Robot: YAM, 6 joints.
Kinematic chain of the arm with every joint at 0, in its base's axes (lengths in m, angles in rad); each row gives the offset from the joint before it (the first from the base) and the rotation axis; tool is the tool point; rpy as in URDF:
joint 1: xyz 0 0 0.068 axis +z
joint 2: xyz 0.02 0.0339 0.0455 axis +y
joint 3: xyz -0.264 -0.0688 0 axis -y
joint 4: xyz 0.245 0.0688 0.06 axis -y
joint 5: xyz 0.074 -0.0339 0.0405 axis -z
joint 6: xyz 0.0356 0 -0.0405 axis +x
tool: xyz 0 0 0 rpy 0 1.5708 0
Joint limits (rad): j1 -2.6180..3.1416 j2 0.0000..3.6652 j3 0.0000..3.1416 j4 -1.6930..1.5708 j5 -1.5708..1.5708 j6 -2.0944..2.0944
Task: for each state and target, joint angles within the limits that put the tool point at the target. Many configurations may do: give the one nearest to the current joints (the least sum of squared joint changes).
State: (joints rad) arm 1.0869 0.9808 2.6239 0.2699 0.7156 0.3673
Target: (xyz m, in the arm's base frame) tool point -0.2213 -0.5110 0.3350
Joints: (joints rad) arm 1.1225 0.4023 2.9340 0.3421 0.6682 0.3673
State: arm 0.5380 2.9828 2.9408 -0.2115 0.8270 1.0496
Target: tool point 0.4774 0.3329 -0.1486
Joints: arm 0.6377 3.5325 2.8763 0.0557 0.4905 1.0496
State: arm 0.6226 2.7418 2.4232 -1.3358 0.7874 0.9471
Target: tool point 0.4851 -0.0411 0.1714
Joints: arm -0.0309 2.5669 2.3758 -1.4550 0.8219 0.9471
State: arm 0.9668 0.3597 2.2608 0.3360 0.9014 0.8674
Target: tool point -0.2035 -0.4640 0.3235
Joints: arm 1.0905 0.0000 2.1671 0.4703 1.2613 0.8674
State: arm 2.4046 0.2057 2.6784 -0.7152 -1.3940 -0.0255
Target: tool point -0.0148 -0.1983 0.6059
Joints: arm 1.6728 0.7884 2.4320 -0.7079 -1.3737 -0.0255
